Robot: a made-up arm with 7 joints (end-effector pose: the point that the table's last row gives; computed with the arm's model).
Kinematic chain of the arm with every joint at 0, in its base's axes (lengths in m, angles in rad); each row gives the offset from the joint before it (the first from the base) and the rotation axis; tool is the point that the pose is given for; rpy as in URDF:
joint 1: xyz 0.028 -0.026 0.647 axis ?
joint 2: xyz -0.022 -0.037 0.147 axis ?
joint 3: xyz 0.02 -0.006 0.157 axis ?
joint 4: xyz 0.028 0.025 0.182 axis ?
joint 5: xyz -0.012 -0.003 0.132 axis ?
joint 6: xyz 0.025 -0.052 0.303 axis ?
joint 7: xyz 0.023 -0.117 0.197 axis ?
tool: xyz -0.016 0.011 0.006 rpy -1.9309 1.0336 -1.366
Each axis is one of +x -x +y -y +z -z.
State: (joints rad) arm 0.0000 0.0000 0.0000 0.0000 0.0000 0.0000 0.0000
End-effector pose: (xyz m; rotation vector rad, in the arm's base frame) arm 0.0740 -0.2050 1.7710 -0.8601 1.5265 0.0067
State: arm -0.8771 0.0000 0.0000 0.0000 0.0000 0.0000 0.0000
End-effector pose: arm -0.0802 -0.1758 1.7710 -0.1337 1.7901 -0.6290
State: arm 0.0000 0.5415 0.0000 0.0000 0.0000 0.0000 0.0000
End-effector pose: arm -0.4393 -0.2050 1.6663 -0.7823 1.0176 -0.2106
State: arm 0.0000 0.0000 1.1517 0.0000 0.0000 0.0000 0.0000
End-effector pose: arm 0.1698 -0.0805 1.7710 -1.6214 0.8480 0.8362
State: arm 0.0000 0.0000 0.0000 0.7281 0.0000 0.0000 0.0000
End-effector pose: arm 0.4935 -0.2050 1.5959 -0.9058 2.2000 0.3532
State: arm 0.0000 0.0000 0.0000 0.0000 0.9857 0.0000 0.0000
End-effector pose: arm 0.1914 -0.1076 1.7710 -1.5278 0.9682 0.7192
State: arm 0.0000 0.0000 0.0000 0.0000 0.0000 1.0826 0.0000
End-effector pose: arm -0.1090 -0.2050 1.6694 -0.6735 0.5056 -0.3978
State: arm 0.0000 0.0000 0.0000 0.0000 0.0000 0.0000 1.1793
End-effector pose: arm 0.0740 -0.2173 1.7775 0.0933 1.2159 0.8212
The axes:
joint 1: +z
joint 2: -y
joint 3: +z
joint 4: +y
joint 5: +z
joint 6: -y
joint 7: +x

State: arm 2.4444 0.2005 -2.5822 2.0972 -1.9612 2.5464 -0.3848
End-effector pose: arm 0.4477 0.0889 1.0606 -2.7037 0.0672 -0.4134
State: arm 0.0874 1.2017 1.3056 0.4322 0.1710 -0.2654 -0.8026
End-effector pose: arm -0.7357 0.1957 1.3219 -2.4061 -0.1218 -1.1511
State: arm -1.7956 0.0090 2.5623 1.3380 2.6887 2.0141 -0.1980
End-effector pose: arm 0.2244 0.3461 1.0169 1.1487 1.0386 1.8620
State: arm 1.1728 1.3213 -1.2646 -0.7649 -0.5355 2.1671 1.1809
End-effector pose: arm -0.4136 -0.3341 0.7664 0.2726 -1.1724 -1.3300
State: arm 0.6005 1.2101 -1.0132 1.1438 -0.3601 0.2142 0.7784
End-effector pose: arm -0.1119 -0.8498 1.2362 0.6638 1.1914 0.8900
